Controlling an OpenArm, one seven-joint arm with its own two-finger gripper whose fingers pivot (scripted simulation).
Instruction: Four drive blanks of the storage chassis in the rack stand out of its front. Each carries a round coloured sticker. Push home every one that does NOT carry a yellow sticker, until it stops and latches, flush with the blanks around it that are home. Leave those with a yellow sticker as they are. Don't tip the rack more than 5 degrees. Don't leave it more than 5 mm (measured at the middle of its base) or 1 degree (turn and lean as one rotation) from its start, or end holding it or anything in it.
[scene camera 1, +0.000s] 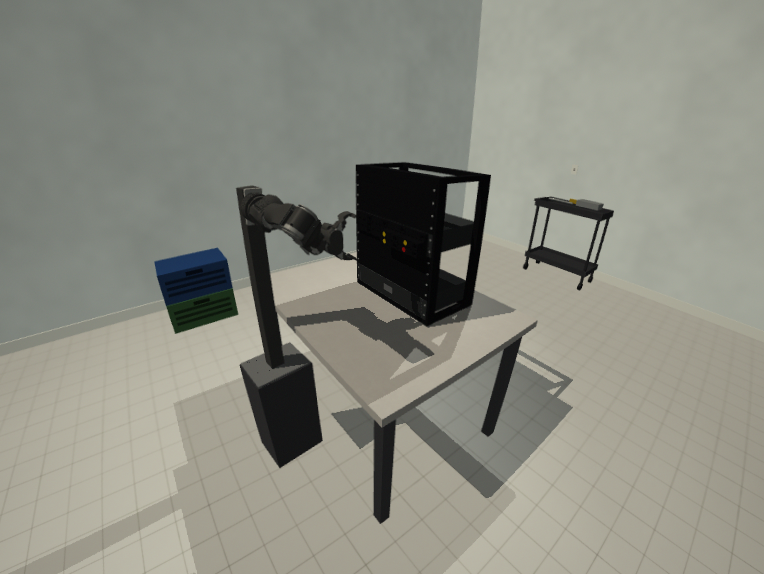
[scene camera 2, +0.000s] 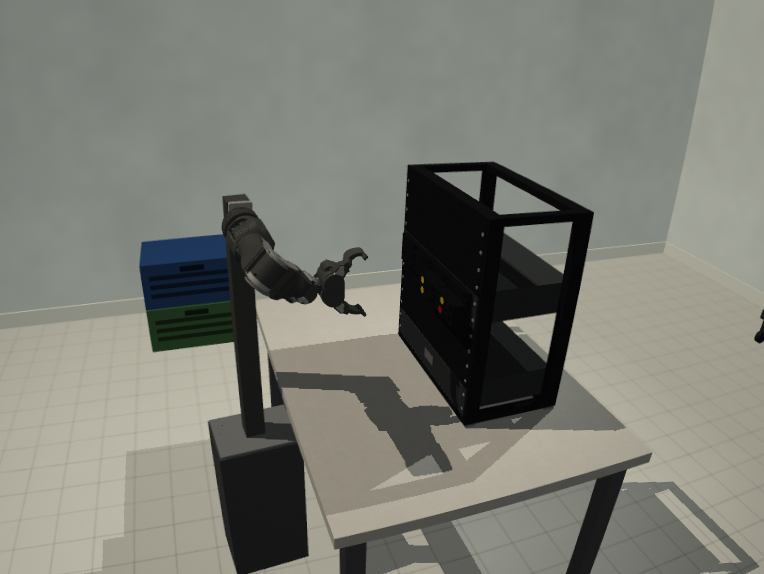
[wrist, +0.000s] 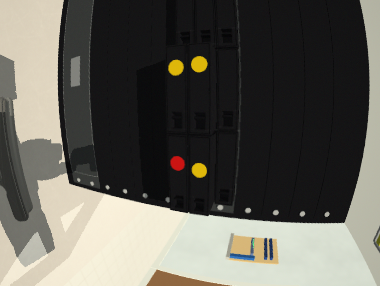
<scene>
same spot on arm post: (scene camera 1: 254, 240) = (scene camera 2: 237, 267)
</scene>
